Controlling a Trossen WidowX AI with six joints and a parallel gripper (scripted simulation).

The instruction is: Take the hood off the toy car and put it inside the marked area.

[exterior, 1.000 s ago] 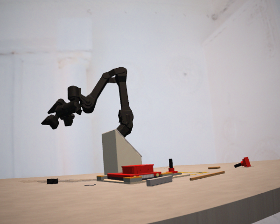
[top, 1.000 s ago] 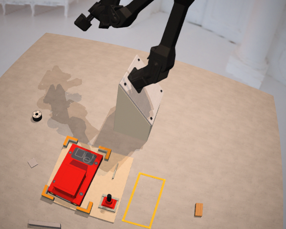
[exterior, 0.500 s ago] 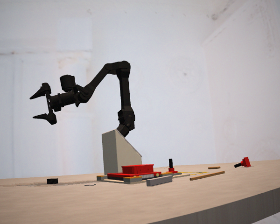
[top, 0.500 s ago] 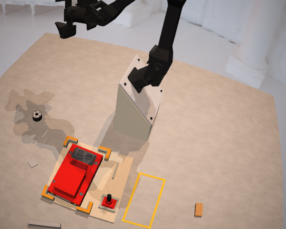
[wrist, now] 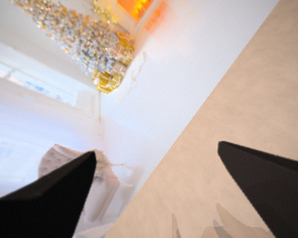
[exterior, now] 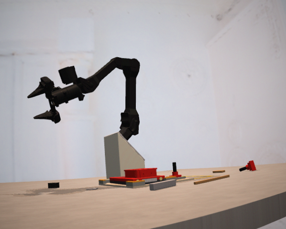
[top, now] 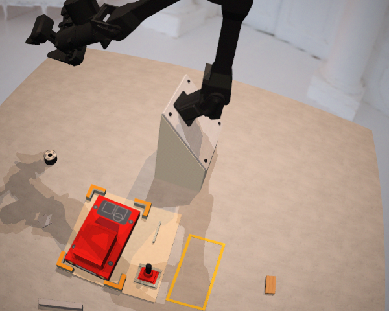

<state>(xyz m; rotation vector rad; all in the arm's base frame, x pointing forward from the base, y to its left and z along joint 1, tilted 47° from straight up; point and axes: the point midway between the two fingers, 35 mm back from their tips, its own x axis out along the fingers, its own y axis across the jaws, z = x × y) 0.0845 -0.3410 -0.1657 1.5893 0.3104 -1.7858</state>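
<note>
Now: the hood 32 cm to the left of my gripper tip, 27 cm ahead of it and 26 cm below it. Round my gripper tip: black wheel 29 cm below, 7 cm to the left, 7 cm ahead; orange block 70 cm to the left, 30 cm below, 20 cm ahead; grey bar 43 cm ahead, 30 cm to the left, 29 cm below.
</note>
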